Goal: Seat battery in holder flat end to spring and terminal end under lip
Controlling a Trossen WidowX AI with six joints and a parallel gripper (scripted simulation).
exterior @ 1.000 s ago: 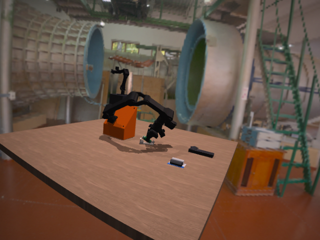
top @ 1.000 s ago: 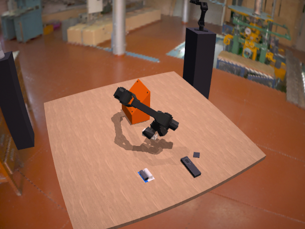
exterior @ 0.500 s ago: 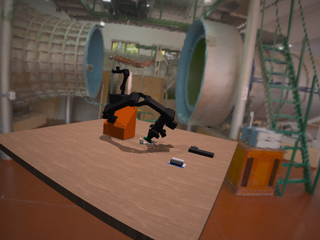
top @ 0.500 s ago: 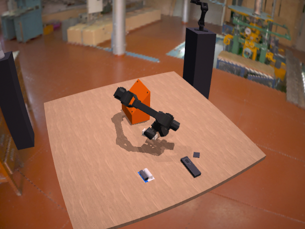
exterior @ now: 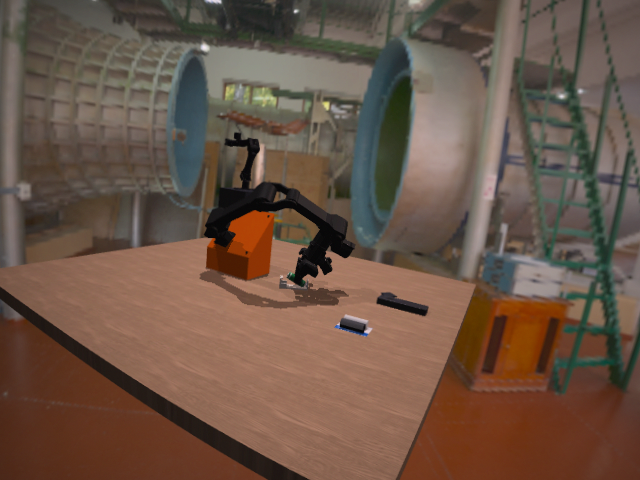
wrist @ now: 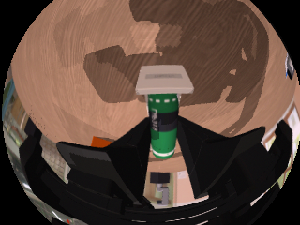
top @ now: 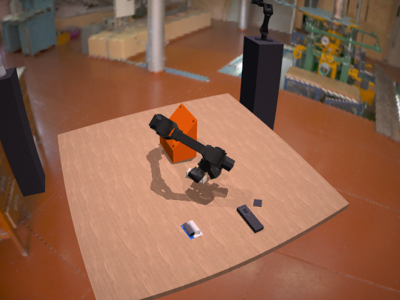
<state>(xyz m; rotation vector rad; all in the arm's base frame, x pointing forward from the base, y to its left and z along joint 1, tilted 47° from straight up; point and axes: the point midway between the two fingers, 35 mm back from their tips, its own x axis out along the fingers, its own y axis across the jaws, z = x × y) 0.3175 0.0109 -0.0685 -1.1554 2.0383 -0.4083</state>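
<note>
My gripper tip is 10 mm below the battery. Round my gripper tip: battery door (270 mm ahead, 200 mm to the left, 20 mm below); then black remote (350 mm ahead, 120 mm to the left, 10 mm below).
</note>
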